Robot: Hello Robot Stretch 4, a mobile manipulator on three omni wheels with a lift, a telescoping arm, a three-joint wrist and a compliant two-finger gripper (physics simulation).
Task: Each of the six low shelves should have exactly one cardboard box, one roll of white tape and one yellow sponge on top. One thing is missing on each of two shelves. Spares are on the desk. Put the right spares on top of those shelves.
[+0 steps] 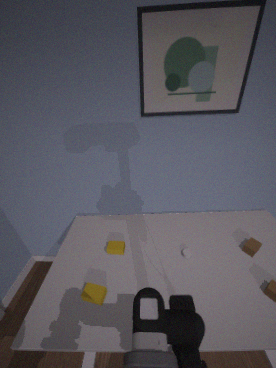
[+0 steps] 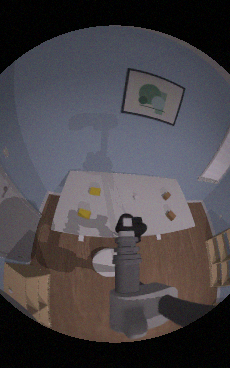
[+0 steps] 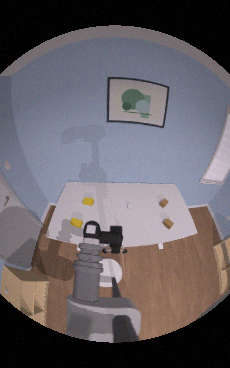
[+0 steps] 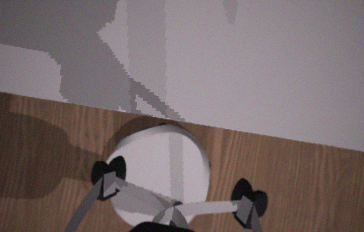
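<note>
The white desk [image 1: 220,295] [image 2: 145,225] [image 3: 145,232] [image 4: 280,75] stands ahead. A rear yellow sponge [image 1: 116,247] [image 2: 94,191] [image 3: 88,201] and a front yellow sponge [image 1: 94,293] [image 2: 84,213] [image 3: 76,222] lie on its left part. A small white tape roll [image 1: 186,252] [image 2: 134,196] [image 3: 129,205] lies near the middle. A rear cardboard box [image 1: 252,246] [image 2: 166,195] [image 3: 163,202] and a front cardboard box [image 1: 271,290] [image 2: 171,215] [image 3: 168,223] lie at the right. My gripper [image 3: 115,251] [image 4: 179,181] is open and empty, near the desk's front edge and above my base.
Low wooden shelves show at the lower left [image 2: 22,277] [image 3: 19,283] and at the right edge [image 2: 219,257] [image 3: 223,262]. A small white item [image 2: 11,290] [image 3: 6,291] is on the left shelf. My round white base [image 2: 103,262] [image 3: 111,272] [image 4: 160,160] is close to the desk's front edge.
</note>
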